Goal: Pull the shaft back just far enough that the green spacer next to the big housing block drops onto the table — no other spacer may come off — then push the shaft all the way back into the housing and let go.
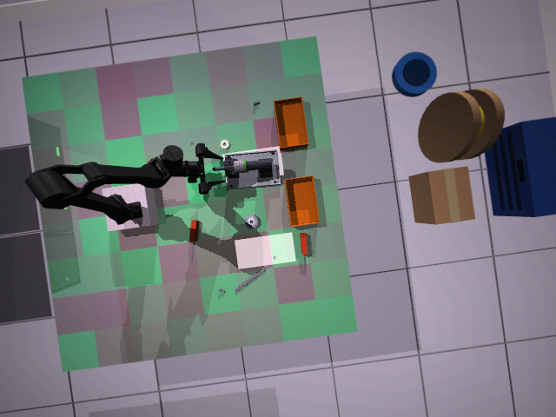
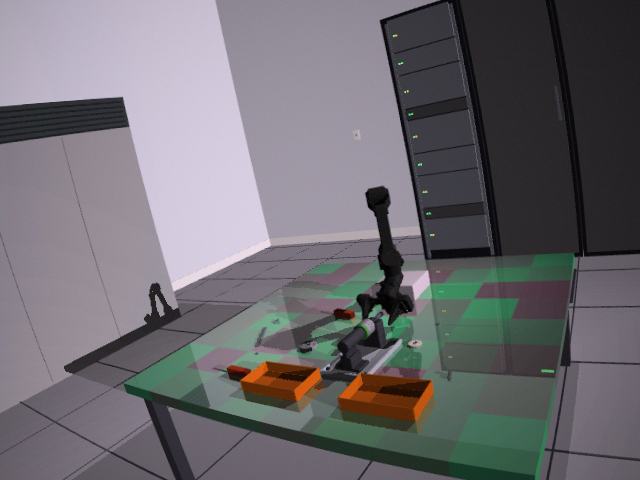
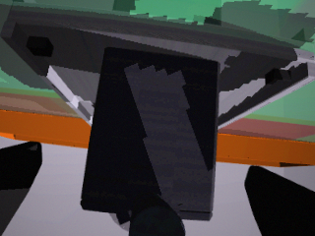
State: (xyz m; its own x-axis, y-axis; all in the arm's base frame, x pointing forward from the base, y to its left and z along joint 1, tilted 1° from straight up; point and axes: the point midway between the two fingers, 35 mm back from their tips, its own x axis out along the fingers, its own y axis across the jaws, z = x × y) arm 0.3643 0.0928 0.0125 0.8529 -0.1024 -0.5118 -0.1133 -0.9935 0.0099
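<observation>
Right now the shaft is 3 cm ahead of my gripper tip and 2 cm above it. From my gripper tip the other things lie so: grey bar: 47 cm to the right, 6 cm below; then green spacer: 9 cm ahead, 1 cm to the right, 2 cm above.
</observation>
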